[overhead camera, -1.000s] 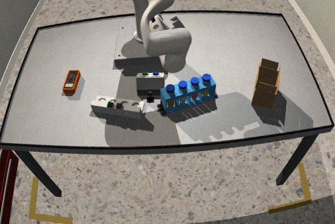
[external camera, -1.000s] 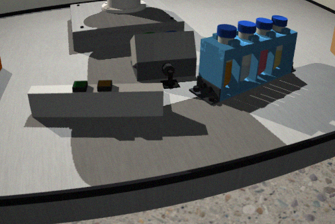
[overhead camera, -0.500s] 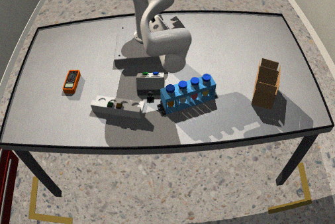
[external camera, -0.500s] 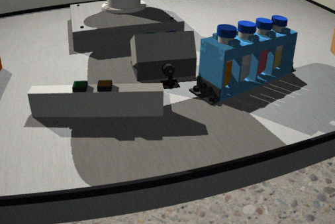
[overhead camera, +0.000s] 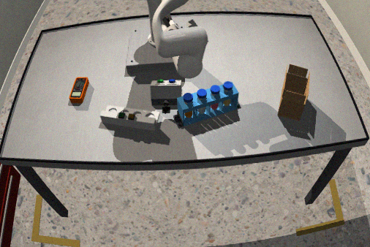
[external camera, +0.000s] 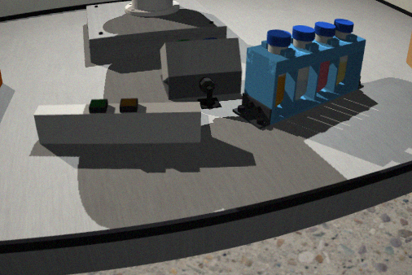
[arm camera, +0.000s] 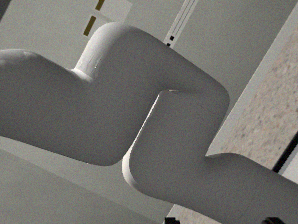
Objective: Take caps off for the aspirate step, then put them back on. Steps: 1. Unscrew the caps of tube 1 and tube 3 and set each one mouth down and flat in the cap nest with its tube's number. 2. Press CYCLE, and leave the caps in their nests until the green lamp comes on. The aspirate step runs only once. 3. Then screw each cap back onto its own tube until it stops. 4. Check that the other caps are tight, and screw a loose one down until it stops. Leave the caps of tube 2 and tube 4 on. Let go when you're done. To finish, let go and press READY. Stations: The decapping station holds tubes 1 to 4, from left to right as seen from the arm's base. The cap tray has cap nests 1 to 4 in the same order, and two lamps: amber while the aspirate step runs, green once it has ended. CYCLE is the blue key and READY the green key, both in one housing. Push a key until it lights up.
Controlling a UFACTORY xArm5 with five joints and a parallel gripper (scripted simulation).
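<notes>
Now: the blue cap 22 cm below my hand, 15 cm to the left of it and 12 cm ahead of it. Round my hand: blue key: 26 cm below, 2 cm ahead, 1 cm to the right; green key: 26 cm below, 5 cm to the right, 2 cm ahead; grey key housing: 28 cm below, 4 cm ahead, 3 cm to the right.
</notes>
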